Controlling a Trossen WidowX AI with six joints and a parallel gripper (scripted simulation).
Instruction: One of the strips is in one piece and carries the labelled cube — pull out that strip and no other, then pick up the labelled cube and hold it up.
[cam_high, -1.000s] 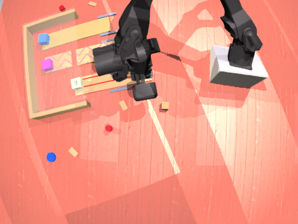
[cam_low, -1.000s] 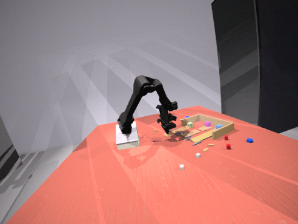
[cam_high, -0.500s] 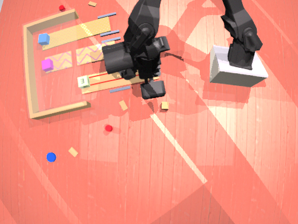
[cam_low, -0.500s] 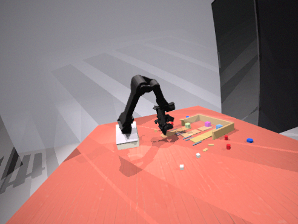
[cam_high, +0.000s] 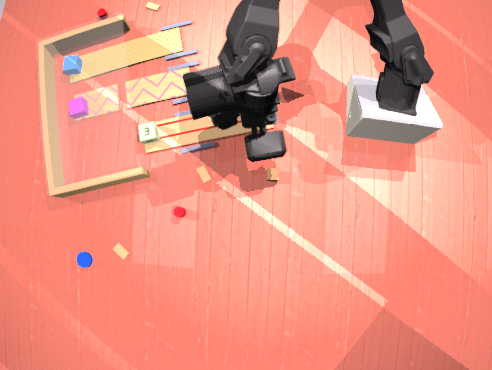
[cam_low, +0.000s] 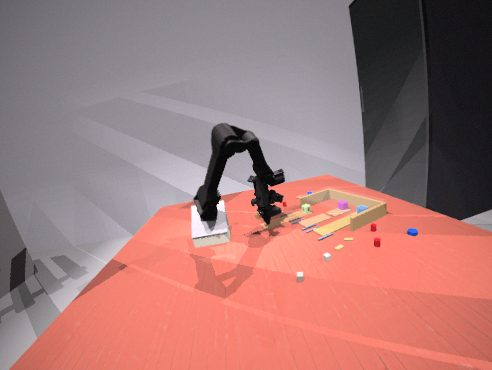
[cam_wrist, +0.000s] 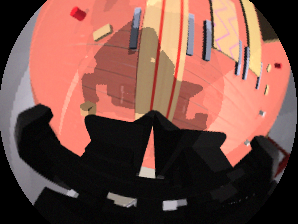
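My gripper tip is 180 mm short of the pale labelled cube, 70 mm to the right of it and 20 mm below it.
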